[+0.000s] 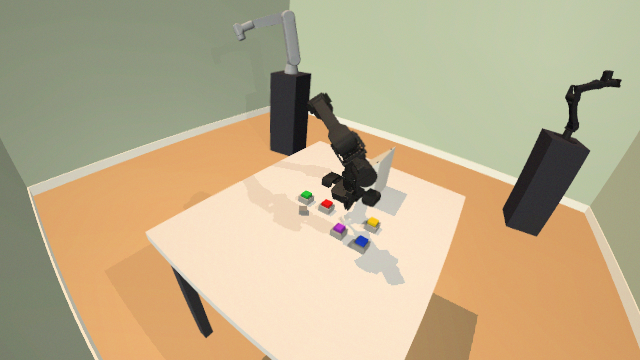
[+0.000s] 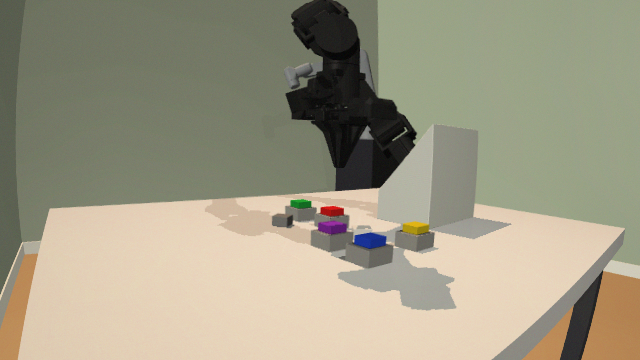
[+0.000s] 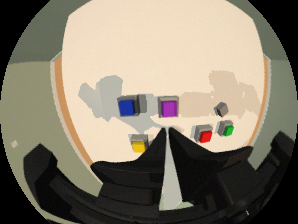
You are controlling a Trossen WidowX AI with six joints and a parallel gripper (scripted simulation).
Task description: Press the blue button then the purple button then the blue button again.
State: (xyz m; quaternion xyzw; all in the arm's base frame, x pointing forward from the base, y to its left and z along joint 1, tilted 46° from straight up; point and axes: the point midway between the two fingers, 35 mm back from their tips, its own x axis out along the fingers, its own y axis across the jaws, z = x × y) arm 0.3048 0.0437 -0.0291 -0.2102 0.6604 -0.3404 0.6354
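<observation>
Now: the purple button 10 mm behind my gripper tip, 20 mm to the right of it and 90 mm below it. The rest, counted from my gripper tip: red button (110 mm behind, 120 mm to the right, 90 mm below); blue button (10 mm ahead, 80 mm to the left, 90 mm below); yellow button (110 mm behind, 80 mm to the left, 90 mm below).
</observation>
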